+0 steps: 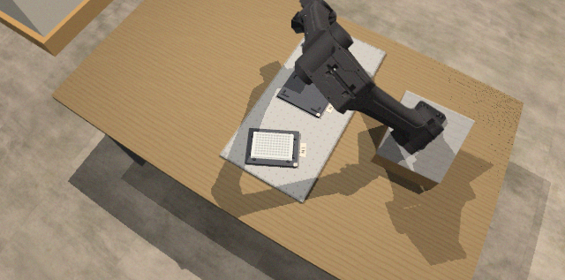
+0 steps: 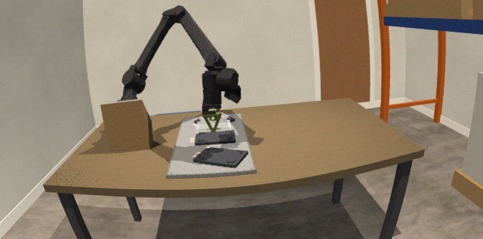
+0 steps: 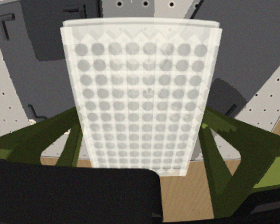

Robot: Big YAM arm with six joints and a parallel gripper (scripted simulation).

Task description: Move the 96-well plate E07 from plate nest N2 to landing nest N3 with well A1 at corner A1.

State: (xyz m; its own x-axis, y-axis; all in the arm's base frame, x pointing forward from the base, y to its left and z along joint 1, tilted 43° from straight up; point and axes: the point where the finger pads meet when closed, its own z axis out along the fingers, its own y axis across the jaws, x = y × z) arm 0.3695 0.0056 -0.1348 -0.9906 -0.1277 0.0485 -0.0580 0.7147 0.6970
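Now: the dark landing nest N3 1 cm behind my hand, 10 cm to the left of it and 9 cm below it. From my hand the other things lie so: N2 label (7 cm behind, 6 cm to the right, 9 cm below); then dark plate nest N2 (2 cm ahead, 10 cm to the right, 9 cm below).
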